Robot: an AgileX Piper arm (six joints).
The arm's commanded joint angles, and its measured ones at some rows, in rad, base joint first. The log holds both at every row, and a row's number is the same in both.
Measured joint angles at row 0:
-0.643, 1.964, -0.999, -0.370, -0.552, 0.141
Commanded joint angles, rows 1 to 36:
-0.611, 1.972, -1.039, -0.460, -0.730, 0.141
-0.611, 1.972, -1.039, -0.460, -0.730, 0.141
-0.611, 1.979, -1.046, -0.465, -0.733, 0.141
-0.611, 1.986, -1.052, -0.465, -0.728, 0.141
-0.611, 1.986, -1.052, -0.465, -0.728, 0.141
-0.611, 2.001, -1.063, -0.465, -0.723, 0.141
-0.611, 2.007, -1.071, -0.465, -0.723, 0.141
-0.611, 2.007, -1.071, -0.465, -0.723, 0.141
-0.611, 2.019, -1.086, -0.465, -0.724, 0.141
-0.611, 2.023, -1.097, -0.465, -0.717, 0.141
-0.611, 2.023, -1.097, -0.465, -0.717, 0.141
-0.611, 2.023, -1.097, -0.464, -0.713, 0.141
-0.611, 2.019, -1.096, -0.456, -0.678, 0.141
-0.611, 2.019, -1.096, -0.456, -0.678, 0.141
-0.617, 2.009, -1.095, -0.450, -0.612, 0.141
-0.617, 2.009, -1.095, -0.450, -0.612, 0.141
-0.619, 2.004, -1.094, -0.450, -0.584, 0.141
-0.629, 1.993, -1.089, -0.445, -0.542, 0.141
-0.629, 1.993, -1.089, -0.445, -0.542, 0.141
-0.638, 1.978, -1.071, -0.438, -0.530, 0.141
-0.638, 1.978, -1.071, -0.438, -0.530, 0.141
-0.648, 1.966, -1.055, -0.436, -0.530, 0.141
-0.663, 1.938, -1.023, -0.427, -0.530, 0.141
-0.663, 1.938, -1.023, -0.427, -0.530, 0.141
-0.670, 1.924, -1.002, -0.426, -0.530, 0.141
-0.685, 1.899, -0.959, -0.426, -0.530, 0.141
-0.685, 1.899, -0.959, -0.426, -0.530, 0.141
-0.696, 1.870, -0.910, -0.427, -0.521, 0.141
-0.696, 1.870, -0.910, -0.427, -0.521, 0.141
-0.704, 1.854, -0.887, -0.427, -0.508, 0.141
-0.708, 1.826, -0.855, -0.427, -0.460, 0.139
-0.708, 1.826, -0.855, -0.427, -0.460, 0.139
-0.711, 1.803, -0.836, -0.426, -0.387, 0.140
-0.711, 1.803, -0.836, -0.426, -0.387, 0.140
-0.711, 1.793, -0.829, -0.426, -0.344, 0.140
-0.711, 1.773, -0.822, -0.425, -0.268, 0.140
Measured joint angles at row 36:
-0.704, 1.809, -0.834, -0.423, -0.364, 0.141
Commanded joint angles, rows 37 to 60:
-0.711, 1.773, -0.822, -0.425, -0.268, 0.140
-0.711, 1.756, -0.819, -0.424, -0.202, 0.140
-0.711, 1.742, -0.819, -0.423, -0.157, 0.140
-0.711, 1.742, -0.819, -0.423, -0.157, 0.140
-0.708, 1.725, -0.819, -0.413, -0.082, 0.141
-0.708, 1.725, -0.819, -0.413, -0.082, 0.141
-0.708, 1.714, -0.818, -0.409, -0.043, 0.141
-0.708, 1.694, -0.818, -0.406, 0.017, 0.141
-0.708, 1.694, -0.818, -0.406, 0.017, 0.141
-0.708, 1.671, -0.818, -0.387, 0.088, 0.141
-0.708, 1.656, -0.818, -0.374, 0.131, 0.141
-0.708, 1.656, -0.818, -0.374, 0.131, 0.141
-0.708, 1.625, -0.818, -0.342, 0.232, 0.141
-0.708, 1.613, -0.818, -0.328, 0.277, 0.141
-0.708, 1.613, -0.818, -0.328, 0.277, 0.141
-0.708, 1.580, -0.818, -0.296, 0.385, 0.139
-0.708, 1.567, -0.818, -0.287, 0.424, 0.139
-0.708, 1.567, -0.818, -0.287, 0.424, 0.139
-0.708, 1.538, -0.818, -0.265, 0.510, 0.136
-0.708, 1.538, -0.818, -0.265, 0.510, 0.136
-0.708, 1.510, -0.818, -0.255, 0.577, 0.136
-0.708, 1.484, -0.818, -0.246, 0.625, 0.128
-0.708, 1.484, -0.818, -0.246, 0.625, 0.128
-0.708, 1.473, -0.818, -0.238, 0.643, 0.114
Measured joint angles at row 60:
-0.704, 1.509, -0.821, -0.258, 0.573, 0.138
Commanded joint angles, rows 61 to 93:
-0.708, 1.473, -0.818, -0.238, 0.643, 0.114
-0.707, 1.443, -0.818, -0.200, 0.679, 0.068
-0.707, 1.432, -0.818, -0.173, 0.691, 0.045
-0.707, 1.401, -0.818, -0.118, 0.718, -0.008
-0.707, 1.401, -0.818, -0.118, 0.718, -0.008
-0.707, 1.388, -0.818, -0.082, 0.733, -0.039
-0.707, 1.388, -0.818, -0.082, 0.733, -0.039
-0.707, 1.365, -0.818, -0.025, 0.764, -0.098
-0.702, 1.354, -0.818, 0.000, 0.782, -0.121
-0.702, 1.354, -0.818, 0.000, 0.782, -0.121
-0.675, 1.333, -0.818, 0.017, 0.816, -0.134
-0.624, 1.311, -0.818, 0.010, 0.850, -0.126
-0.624, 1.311, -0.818, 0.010, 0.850, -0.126
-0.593, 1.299, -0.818, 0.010, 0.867, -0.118
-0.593, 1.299, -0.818, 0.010, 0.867, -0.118
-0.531, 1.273, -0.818, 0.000, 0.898, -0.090
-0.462, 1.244, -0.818, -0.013, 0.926, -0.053
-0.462, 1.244, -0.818, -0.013, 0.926, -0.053
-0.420, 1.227, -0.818, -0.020, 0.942, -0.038
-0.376, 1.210, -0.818, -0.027, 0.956, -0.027
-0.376, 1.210, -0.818, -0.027, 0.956, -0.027
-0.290, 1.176, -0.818, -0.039, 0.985, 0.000
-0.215, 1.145, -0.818, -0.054, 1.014, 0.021
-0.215, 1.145, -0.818, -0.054, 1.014, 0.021
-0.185, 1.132, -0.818, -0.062, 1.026, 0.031
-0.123, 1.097, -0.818, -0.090, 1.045, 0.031
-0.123, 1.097, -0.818, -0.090, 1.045, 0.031
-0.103, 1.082, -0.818, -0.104, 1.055, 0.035
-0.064, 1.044, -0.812, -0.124, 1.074, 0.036
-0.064, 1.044, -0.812, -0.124, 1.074, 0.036
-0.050, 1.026, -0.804, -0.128, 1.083, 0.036
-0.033, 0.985, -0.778, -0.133, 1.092, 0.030
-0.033, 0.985, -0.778, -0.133, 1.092, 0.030
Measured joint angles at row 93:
-0.057, 1.036, -0.807, -0.110, 1.067, 0.032
